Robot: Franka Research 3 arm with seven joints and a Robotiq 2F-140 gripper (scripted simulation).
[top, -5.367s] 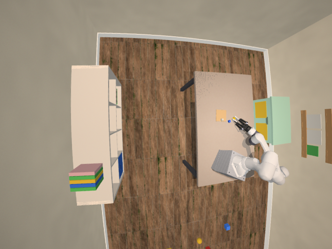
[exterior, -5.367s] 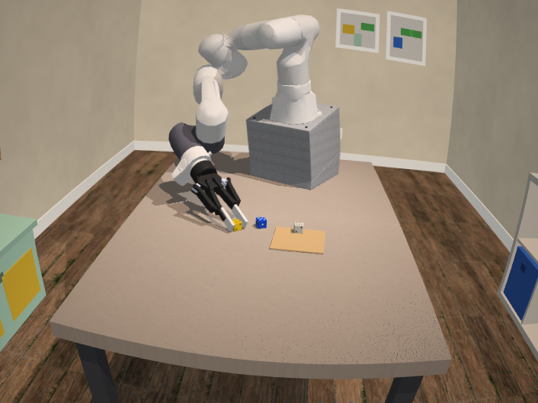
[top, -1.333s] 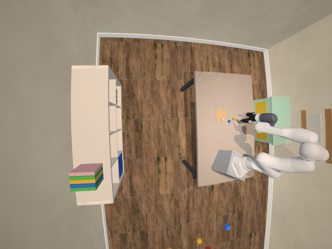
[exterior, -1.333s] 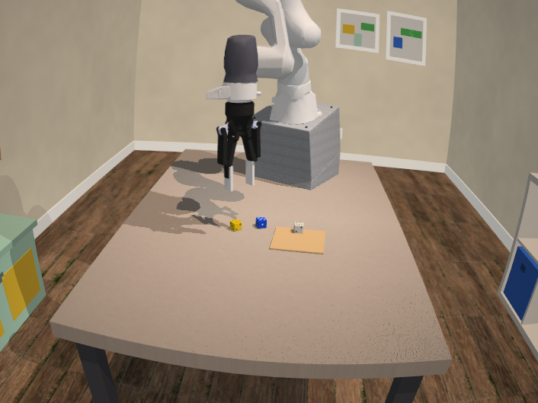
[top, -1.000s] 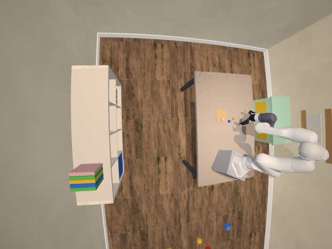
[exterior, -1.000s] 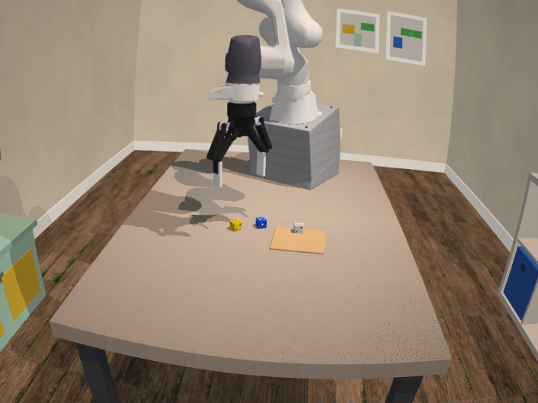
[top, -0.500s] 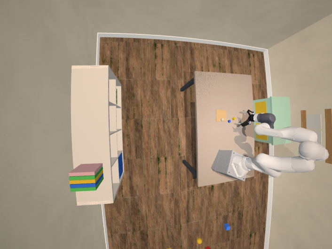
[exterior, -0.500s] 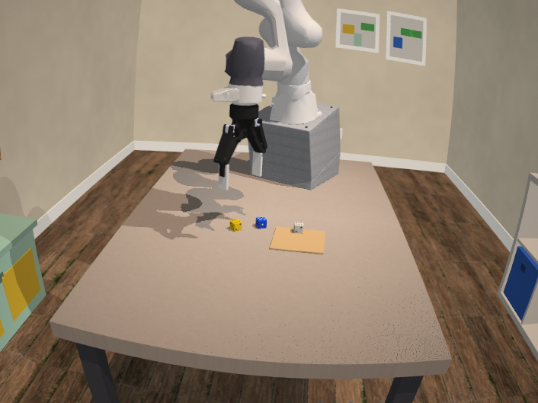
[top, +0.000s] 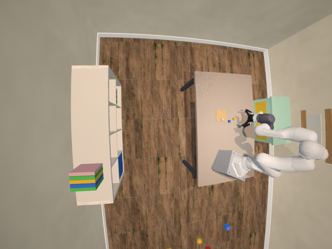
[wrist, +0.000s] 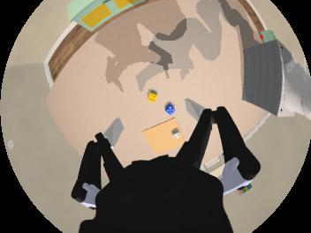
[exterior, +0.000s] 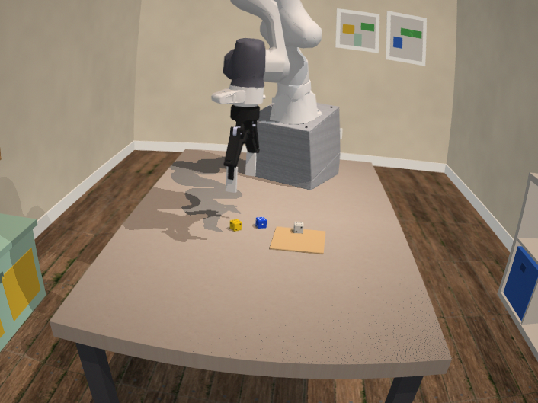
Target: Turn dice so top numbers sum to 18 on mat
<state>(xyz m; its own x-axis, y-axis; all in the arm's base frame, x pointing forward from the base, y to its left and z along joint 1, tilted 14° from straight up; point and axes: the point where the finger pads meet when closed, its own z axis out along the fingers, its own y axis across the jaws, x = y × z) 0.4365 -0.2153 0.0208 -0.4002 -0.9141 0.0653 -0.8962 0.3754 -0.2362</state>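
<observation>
The yellow die lies 1 cm behind my hand, 1 cm to the right of it and 13 cm below it. The rest, counted from my hand: blue die 2 cm behind, 6 cm to the left, 13 cm below; white die 2 cm ahead, 16 cm to the left, 13 cm below; mat 7 cm ahead, 15 cm to the left, 15 cm below.
</observation>
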